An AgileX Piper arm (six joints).
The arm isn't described. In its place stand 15 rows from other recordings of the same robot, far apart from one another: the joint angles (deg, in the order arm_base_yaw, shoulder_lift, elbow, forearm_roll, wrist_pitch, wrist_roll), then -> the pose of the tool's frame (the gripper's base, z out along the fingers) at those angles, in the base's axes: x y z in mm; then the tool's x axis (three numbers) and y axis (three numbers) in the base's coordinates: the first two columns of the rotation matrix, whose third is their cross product.
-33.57 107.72 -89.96 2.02 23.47 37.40 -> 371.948, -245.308, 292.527, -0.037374, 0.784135, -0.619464, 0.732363, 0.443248, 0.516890
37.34 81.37 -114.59 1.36 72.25 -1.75 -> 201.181, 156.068, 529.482, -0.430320, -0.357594, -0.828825, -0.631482, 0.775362, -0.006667
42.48 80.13 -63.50 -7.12 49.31 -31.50 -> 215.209, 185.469, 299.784, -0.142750, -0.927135, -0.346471, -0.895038, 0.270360, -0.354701
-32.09 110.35 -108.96 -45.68 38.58 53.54 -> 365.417, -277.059, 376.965, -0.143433, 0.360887, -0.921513, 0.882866, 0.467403, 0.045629
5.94 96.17 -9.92 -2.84 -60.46 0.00 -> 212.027, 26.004, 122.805, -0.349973, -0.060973, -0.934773, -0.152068, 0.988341, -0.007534
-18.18 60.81 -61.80 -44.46 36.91 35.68 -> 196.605, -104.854, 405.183, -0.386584, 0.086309, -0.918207, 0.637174, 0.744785, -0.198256
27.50 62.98 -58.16 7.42 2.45 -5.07 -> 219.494, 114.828, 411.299, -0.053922, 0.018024, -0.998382, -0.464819, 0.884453, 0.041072
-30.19 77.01 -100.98 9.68 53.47 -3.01 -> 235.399, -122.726, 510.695, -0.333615, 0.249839, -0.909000, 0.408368, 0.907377, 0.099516
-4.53 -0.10 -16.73 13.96 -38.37 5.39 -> -13.056, -12.635, 352.174, 0.866327, 0.211702, -0.452393, -0.094561, 0.958871, 0.267629
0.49 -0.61 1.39 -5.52 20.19 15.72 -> 53.157, -2.567, 174.071, -0.264847, 0.180516, -0.947243, 0.073049, 0.983255, 0.166955
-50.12 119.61 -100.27 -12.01 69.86 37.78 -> 262.797, -342.251, 219.898, -0.107101, 0.974424, -0.197555, 0.990870, 0.088242, -0.101936
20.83 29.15 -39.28 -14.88 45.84 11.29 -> 86.494, 14.971, 336.574, -0.466350, -0.162695, -0.869510, -0.193485, 0.977901, -0.079202
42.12 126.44 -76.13 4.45 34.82 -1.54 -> 298.796, 275.608, 74.890, -0.755037, -0.632987, -0.171016, -0.648273, 0.759766, 0.049985
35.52 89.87 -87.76 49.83 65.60 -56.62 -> 229.795, 241.836, 388.575, -0.163087, -0.564832, -0.808930, -0.985611, 0.056359, 0.159355
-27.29 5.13 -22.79 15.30 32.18 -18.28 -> 36.255, -4.314, 290.119, -0.162519, -0.017963, -0.986542, 0.316931, 0.945904, -0.069433
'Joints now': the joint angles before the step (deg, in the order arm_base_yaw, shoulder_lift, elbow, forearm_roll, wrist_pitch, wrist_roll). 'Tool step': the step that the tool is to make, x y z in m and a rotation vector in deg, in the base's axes. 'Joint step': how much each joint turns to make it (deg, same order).
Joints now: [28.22 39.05 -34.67 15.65 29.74 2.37]
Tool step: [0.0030 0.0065 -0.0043 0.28 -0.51 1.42]
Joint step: [2.19 1.34 0.86 0.02 -2.88 -0.02]
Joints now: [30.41 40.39 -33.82 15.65 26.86 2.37]
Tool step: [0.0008 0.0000 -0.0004 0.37 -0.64 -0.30]
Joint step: [0.02 0.00 0.33 -0.03 -1.12 0.04]
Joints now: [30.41 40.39 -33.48 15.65 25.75 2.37]
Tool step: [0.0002 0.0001 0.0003 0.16 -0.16 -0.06]
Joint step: [0.03 0.01 0.00 0.02 -0.25 0.04]
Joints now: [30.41 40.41 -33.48 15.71 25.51 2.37]
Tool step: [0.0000 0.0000 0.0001 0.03 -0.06 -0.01]
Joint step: [0.02 -0.01 0.00 -0.02 -0.06 0.02]
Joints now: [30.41 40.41 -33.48 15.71 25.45 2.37]
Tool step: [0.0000 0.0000 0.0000 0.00 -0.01 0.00]
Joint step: [0.00 0.00 0.00 -0.01 -0.01 0.00]
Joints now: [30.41 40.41 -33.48 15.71 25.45 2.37]
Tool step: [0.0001 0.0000 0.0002 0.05 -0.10 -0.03]
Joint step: [0.00 0.00 -0.01 0.00 -0.11 0.00]
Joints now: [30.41 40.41 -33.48 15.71 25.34 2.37]
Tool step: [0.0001 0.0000 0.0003 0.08 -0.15 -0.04]
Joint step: [0.01 -0.01 -0.01 -0.02 -0.16 0.02]
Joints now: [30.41 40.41 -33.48 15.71 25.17 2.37]
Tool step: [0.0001 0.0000 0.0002 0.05 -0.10 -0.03]
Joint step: [0.00 0.00 -0.01 0.00 -0.11 0.00]
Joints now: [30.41 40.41 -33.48 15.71 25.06 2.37]
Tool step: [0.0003 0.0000 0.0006 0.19 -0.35 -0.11]
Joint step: [0.01 -0.01 -0.01 -0.04 -0.40 0.04]
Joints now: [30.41 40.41 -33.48 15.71 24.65 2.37]
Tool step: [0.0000 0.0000 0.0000 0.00 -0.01 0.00]
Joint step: [0.00 0.00 0.00 -0.01 -0.01 0.00]
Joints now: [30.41 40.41 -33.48 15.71 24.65 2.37]
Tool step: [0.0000 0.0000 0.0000 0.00 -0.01 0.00]
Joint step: [0.00 0.00 0.00 -0.01 -0.01 0.00]
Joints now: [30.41 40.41 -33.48 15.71 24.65 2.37]
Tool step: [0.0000 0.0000 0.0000 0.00 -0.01 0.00]
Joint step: [0.00 0.00 0.00 -0.01 -0.01 0.00]
